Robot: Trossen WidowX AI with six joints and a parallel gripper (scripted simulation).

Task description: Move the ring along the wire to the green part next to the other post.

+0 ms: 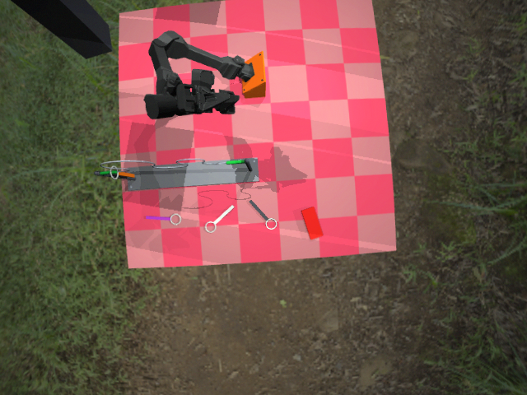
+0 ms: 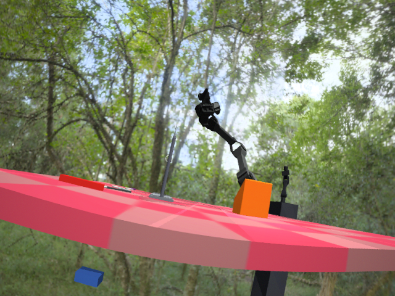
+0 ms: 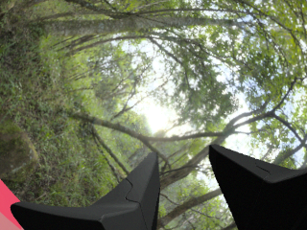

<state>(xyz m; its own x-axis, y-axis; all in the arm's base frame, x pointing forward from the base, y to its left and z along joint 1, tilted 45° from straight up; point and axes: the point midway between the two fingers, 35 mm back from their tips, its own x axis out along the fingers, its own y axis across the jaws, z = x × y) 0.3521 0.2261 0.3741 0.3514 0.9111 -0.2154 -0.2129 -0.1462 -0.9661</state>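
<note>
Now: gripper tip 40 mm short of the ring with orange handle, 510 mm to the left of it and 360 mm above it. The rest, counted from my gripper tip: blue block (370 mm ahead, 180 mm to the right, 1060 mm below); red block (410 mm ahead, 210 mm to the left, 570 mm below).
</note>
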